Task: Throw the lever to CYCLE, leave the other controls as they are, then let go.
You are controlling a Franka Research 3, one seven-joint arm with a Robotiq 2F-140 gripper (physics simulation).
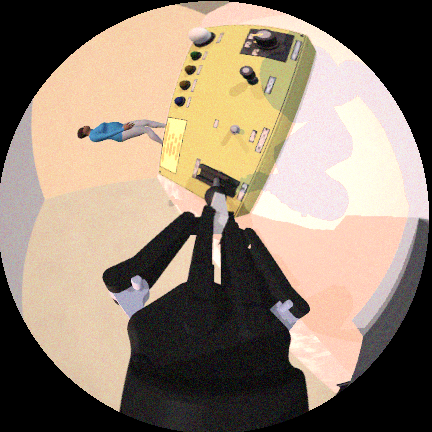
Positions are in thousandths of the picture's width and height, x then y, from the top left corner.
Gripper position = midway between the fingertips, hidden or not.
In view: my gripper (501,466) and a yellow control panel (487,221).
